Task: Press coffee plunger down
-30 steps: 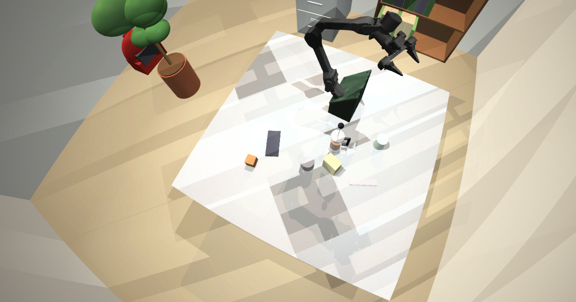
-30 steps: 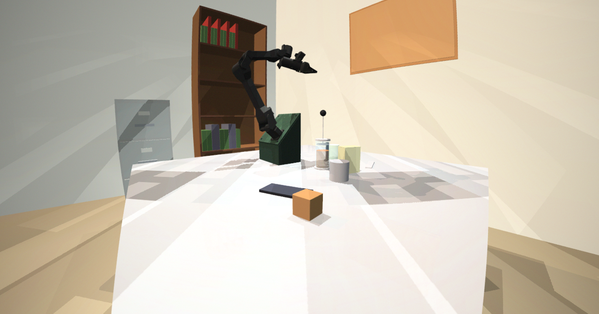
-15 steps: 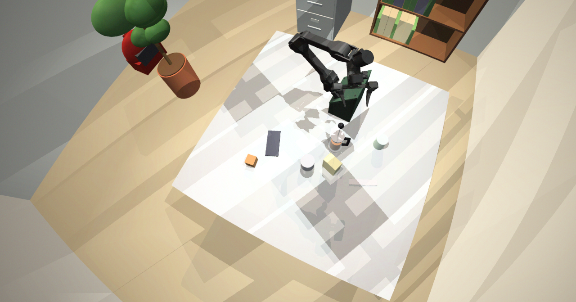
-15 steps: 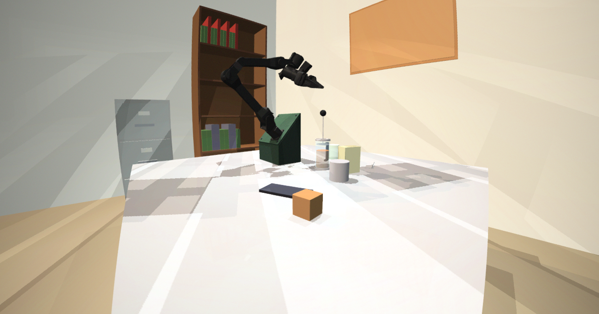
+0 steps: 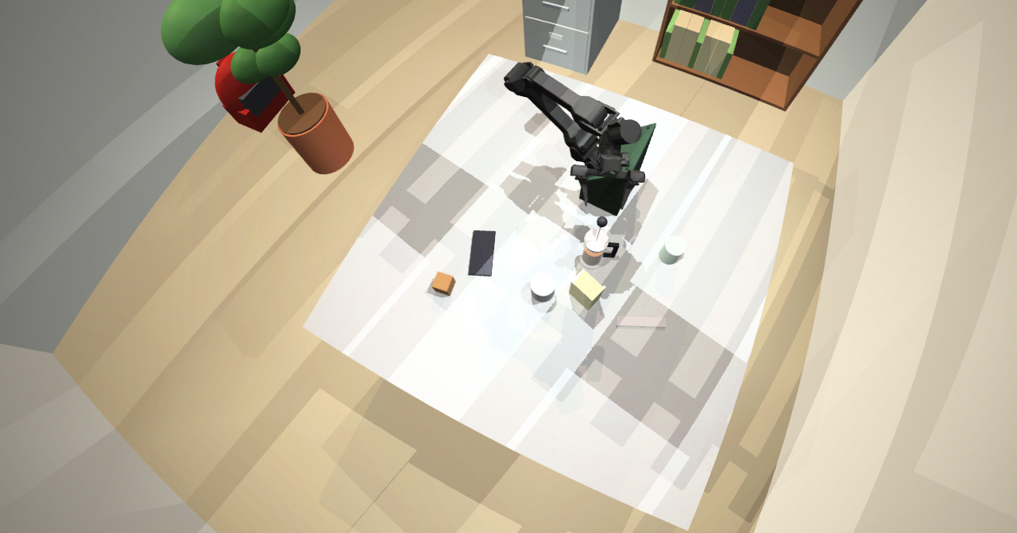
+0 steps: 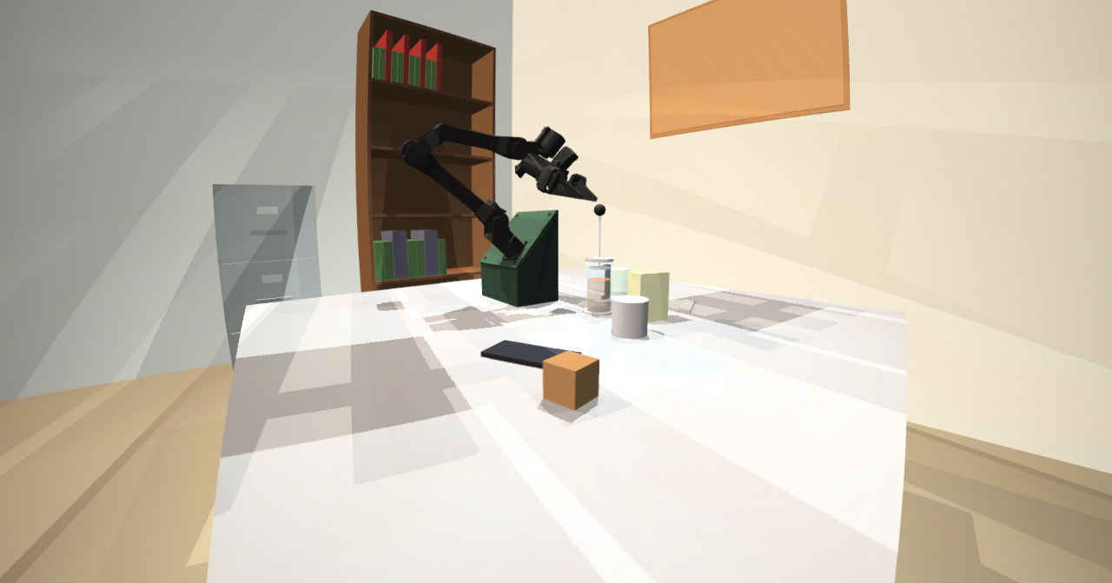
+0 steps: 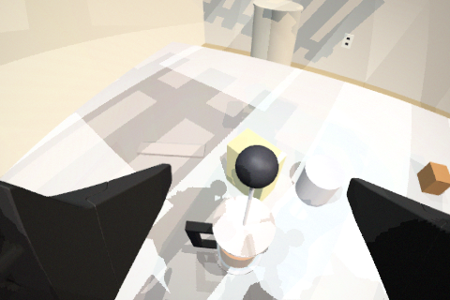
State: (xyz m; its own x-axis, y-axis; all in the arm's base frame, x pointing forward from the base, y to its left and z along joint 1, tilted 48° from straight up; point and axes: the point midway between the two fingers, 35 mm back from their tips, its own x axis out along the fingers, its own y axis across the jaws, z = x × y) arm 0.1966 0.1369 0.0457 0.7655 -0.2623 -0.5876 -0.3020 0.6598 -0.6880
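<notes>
The glass coffee press is 15 cm below my gripper tip, 2 cm to the left of it and 2 cm ahead of it. Also, from my gripper tip: dark slab 31 cm to the right, 27 cm below, 15 cm ahead; pale green cup 24 cm below, 23 cm to the left, 8 cm behind.
</notes>
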